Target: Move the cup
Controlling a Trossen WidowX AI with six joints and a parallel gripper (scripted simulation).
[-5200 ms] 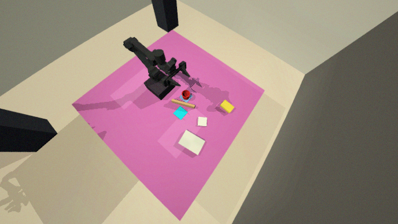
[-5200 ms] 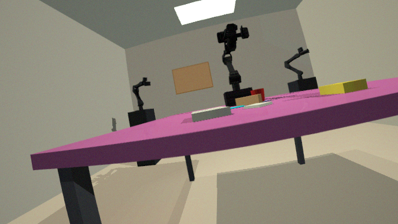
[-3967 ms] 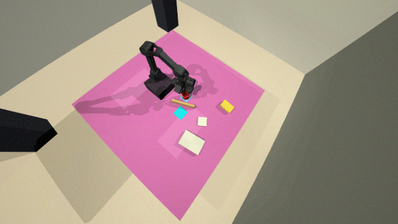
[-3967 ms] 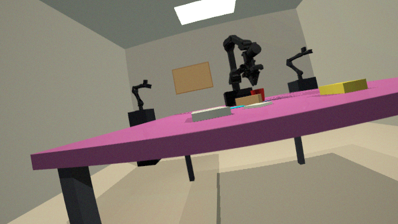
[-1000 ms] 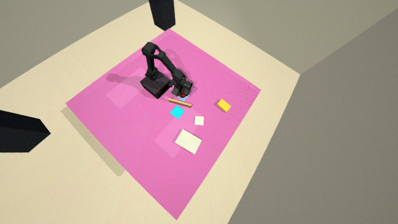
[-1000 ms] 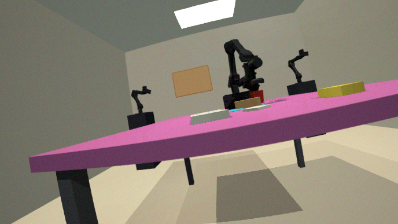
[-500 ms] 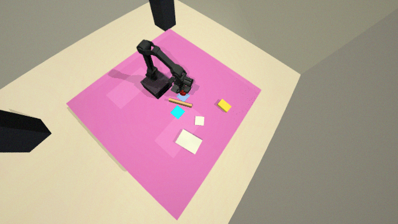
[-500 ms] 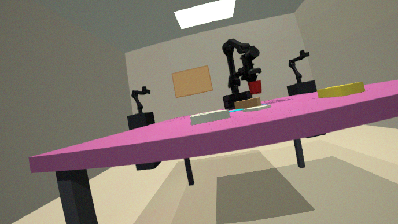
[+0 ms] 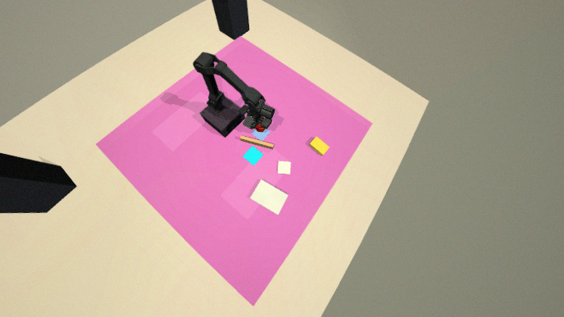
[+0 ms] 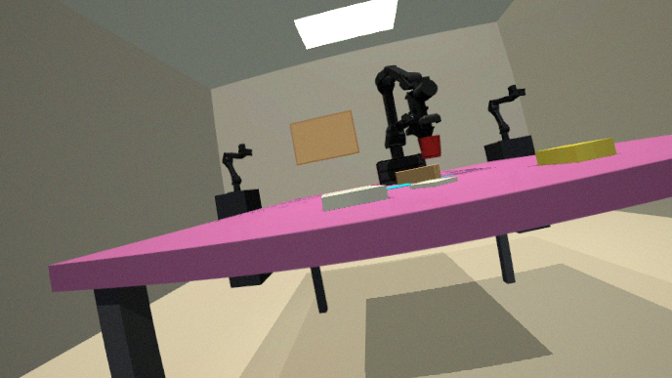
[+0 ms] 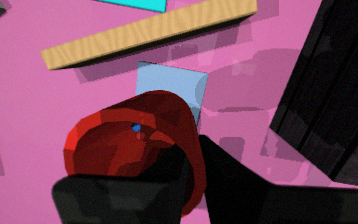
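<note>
The green marble is 50 mm ahead of my gripper tip and 20 mm below it. The rest, counted from my gripper tip: red cup: 30 mm ahead; blue marble: 50 mm ahead, 10 mm to the left, 20 mm below; light blue pad: 30 mm ahead, 10 mm to the left, 110 mm below.
</note>
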